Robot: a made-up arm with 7 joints.
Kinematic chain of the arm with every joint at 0, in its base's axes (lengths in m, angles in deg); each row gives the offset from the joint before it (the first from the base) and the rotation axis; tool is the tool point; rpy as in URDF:
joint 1: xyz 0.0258 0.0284 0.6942 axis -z
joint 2: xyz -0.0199 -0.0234 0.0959 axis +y
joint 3: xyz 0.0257 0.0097 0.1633 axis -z
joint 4: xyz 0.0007 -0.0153 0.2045 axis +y
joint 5: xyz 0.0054 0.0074 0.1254 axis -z
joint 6: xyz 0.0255 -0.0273 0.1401 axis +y
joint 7: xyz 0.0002 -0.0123 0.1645 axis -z
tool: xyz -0.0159 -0.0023 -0.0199 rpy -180 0 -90
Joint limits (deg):
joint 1: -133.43..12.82
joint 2: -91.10..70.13
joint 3: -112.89..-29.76
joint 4: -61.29..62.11
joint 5: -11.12..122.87
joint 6: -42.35..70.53
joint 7: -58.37..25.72
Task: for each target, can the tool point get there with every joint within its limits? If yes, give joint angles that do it. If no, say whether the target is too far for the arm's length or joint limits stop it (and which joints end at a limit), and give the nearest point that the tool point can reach.
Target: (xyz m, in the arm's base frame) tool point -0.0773 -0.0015 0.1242
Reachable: no: joint limits stop it (at a limit: joint 2, joint 3, joint 4, joint 6) | nearest point -0.4681 -0.1148 0.4774 | short by 0.539 m
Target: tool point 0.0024 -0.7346 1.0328
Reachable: yes | joints -83.17 -77.74 -37.47 -4.42 30.85 22.15 6.90
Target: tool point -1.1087 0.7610 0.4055
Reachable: no: too far | nearest point -0.6428 0.3748 0.6978 | short by 0.672 m
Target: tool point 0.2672 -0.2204 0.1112
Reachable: no: joint limits stop it (at a limit: joint 2, joint 3, joint 4, joint 6) | nearest point 0.3877 -0.3446 0.4734 | short by 0.401 m
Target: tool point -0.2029 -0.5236 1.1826
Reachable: yes | joints -88.50 -78.52 -50.82 52.48 3.37 1.17 -3.05
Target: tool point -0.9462 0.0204 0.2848
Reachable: no: too far | nearest point -0.6724 0.0227 0.5523 | short by 0.383 m
